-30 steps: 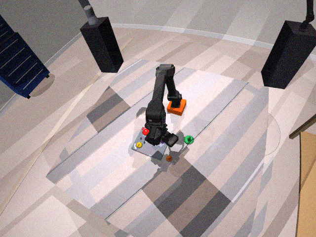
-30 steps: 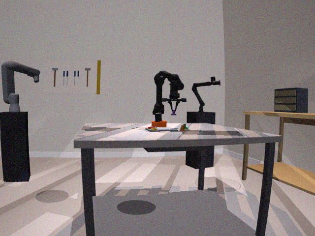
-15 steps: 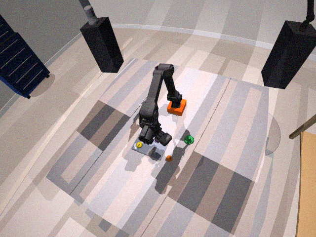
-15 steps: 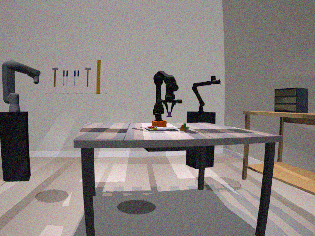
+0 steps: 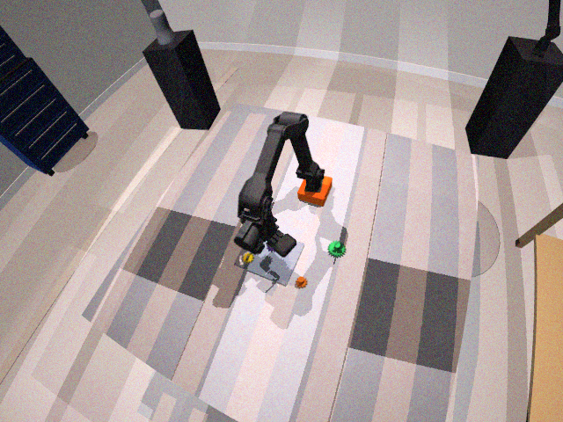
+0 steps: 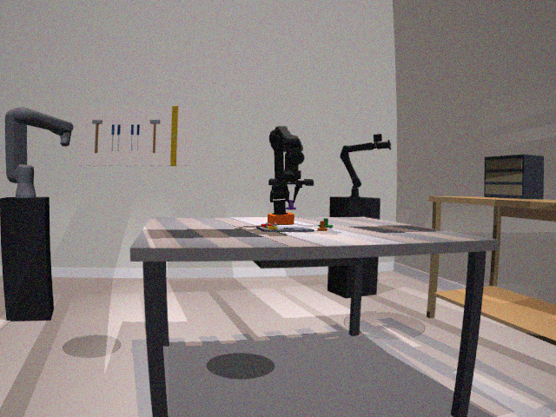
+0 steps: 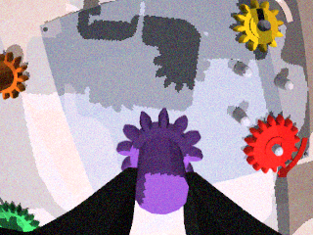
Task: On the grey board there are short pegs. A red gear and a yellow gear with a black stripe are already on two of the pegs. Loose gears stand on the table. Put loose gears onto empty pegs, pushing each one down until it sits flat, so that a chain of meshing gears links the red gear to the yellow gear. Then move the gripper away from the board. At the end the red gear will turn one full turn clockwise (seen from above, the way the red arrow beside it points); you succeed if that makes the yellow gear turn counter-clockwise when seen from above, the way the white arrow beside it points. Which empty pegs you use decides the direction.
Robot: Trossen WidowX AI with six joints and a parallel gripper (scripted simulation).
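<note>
Right now my gripper tip is 110 mm to the right of the orange gear, 100 mm above it and 80 mm short of it. Also, from my gripper tip: purple gear: 10 mm below; green gear: 210 mm to the left, 100 mm below, 70 mm behind; yellow gear: 100 mm to the right, 100 mm below, 30 mm ahead.
</note>
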